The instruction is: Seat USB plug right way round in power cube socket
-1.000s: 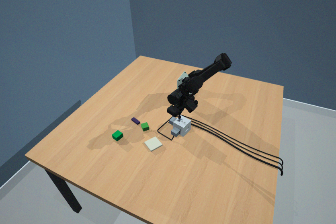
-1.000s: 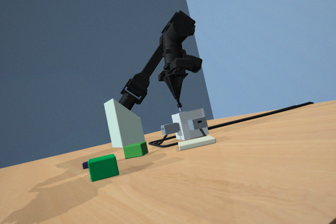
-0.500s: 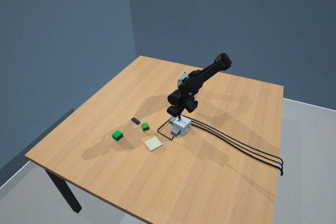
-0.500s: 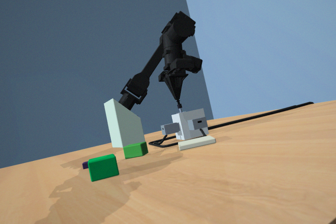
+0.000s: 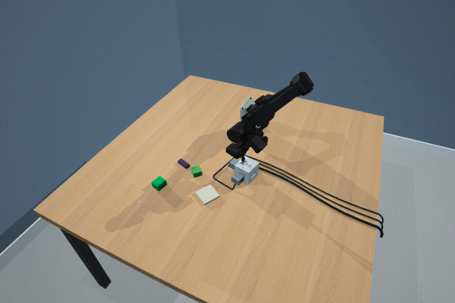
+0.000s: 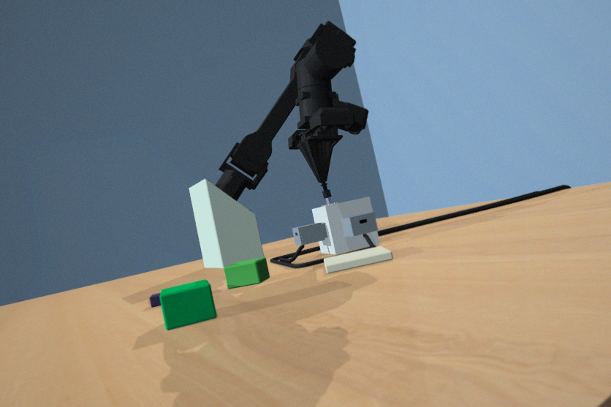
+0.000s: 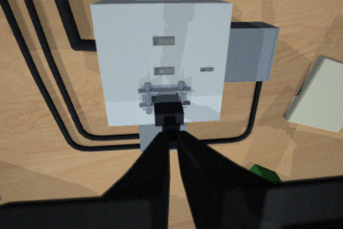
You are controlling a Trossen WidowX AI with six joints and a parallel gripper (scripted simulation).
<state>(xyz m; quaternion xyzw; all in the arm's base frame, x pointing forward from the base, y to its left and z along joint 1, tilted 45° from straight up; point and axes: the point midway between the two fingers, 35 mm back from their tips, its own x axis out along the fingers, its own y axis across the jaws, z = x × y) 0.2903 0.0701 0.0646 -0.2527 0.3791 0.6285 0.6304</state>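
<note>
Now: the USB plug 2 cm below my gripper tip. Also, from my gripper tip: cream tile 18 cm ahead, 7 cm to the right, 11 cm below; purple block 7 cm ahead, 27 cm to the right, 11 cm below.
</note>
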